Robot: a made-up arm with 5 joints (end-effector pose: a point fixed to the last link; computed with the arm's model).
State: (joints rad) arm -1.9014 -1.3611 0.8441 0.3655 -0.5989
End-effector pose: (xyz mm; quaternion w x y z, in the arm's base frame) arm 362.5 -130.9 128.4 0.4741 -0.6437 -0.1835 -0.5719
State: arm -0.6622 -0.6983 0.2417 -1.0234 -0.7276
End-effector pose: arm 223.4 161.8 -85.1 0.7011 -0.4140 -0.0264 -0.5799
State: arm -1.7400 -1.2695 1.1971 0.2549 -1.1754
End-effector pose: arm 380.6 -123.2 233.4 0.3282 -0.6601 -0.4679 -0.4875
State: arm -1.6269 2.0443 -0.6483 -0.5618 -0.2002
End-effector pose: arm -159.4 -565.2 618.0 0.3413 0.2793 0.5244 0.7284
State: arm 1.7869 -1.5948 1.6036 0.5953 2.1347
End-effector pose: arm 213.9 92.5 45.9 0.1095 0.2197 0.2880 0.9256
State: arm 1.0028 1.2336 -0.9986 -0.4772 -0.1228
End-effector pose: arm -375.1 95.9 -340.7 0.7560 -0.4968 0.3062 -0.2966
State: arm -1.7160 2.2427 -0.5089 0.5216 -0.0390
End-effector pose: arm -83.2 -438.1 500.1 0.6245 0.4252 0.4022 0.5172
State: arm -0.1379 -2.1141 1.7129 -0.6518 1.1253
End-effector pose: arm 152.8 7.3 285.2 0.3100 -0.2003 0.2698 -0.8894
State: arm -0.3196 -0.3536 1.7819 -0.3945 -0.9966
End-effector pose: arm 161.1 99.0 270.7 0.0594 -0.7877 -0.6055 -0.0969
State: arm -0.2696 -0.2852 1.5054 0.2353 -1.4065
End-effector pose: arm 179.2 275.5 213.3 0.0771 -0.4020 -0.9122 0.0201
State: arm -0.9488 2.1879 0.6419 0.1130 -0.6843
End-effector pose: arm -214.7 -96.4 521.4 0.8962 0.1990 -0.0306 0.3953
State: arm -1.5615 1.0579 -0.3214 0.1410 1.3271
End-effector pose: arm -260.3 -106.4 579.3 0.5342 0.3580 0.2523 0.7230
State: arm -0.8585 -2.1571 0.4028 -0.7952 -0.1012
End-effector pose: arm 404.4 -311.2 219.8 0.3616 -0.2640 -0.0748 -0.8910
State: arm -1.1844 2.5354 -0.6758 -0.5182 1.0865
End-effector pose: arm 72.5 -536.2 625.7 0.3366 -0.2954 -0.4519 -0.7715
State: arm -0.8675 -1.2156 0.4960 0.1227 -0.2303
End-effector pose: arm 353.5 -50.5 201.6 0.4037 -0.5510 -0.3342 -0.6494
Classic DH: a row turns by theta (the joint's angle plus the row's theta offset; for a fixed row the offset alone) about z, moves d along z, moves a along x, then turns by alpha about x. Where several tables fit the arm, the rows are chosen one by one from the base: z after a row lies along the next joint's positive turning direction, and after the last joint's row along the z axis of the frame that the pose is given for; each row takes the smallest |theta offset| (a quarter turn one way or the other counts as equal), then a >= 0, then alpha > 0; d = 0 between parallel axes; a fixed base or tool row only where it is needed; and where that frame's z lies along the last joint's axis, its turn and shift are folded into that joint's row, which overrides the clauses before.
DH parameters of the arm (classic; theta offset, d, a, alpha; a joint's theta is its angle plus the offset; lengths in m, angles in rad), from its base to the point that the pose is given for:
base (fixed): -1.1265 0.1781 0.0473 1.5465
joint 1: 1.2921 0.0817 0.0806 -2.1138
joint 2: -0.1408 0.2977 -0.2982 1.6889
joint 3: 0.6036 0.0953 -0.0786 1.2434
joint 4: -0.889 -0.155 0.103 -2.6473
joint 5: 0.1236 0.1823 -0.0055 0.2899
tool (fixed): -0.1532 -0.4103 0 0

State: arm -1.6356 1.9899 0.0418 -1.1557 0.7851
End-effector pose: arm -111.2 -609.0 410.4 0.1542 -0.1033 -0.1891 -0.9643
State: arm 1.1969 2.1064 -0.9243 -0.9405 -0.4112
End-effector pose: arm -562.5 382.1 -95.7 0.4473 -0.4409 0.7051 -0.3292
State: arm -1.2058 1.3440 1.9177 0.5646 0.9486
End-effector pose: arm -47.6 -32.5 480.3 0.4699 -0.3924 -0.5789 0.5386
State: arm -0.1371 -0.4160 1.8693 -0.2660 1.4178
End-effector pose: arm -26.3 144.3 180.2 0.1272 -0.8330 0.4414 -0.3083
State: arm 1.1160 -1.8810 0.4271 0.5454 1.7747
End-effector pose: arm 193.8 177.2 289.2 0.0691 -0.5463 -0.5377 -0.6385
